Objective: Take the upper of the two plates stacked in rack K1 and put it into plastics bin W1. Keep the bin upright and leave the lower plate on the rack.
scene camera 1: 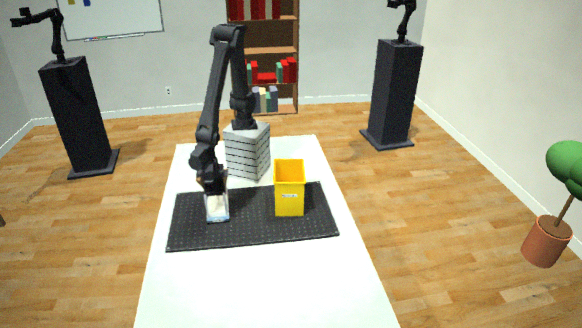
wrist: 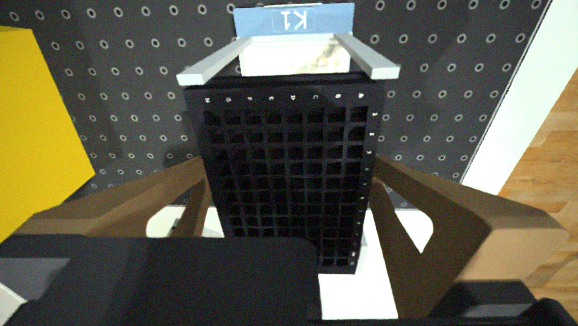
Scene:
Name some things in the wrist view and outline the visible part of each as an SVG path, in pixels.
My gripper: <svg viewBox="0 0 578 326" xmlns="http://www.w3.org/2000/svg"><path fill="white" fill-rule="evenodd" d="M578 324L560 302L550 298L537 300L523 283L526 277L569 239L568 230L544 210L411 168L377 153L368 201L398 318L323 319L317 253L315 246L308 240L299 237L202 237L212 193L201 155L163 171L34 213L0 243L0 283L27 301L20 304L3 326L578 326ZM384 184L430 218L433 225L433 233L421 253L400 221ZM195 184L185 210L169 237L148 237L146 233L148 221Z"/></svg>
A yellow plastics bin W1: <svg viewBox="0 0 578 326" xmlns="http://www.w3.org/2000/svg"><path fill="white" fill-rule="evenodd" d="M0 26L0 243L34 213L58 206L95 175L32 30Z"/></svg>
A black well plate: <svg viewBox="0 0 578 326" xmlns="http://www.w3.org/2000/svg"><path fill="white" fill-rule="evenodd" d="M386 79L371 79L364 71L212 77L204 84L187 85L187 88L183 90L201 158L203 158L208 183L224 237L303 238L311 242L316 248L319 274L355 275L386 96L384 92Z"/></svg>

